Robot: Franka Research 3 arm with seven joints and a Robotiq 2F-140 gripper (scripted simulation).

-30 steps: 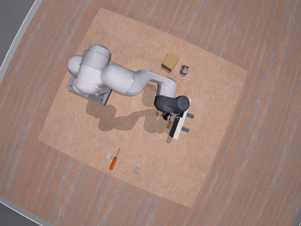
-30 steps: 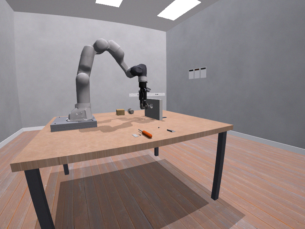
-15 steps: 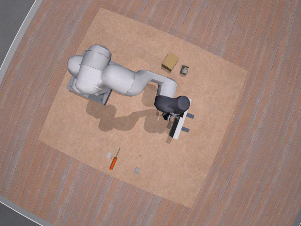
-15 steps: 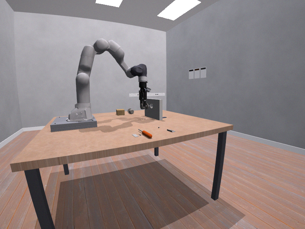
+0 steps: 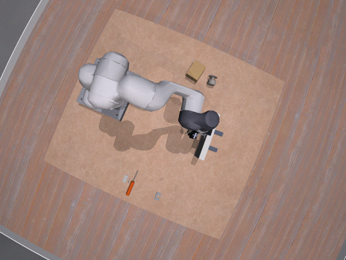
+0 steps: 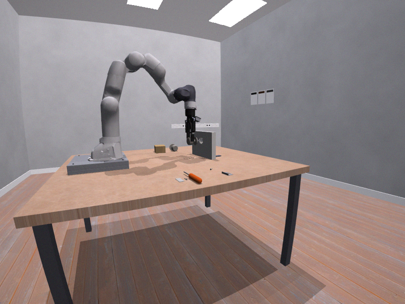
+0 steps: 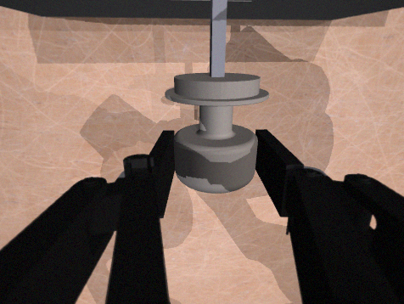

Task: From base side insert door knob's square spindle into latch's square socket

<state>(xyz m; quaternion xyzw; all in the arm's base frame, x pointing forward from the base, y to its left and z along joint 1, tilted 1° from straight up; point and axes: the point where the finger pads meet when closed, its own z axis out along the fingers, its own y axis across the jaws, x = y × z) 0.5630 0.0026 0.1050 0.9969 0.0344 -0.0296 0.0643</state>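
The wood slab lies 11 cm ahead of my hand and 4 cm below it.
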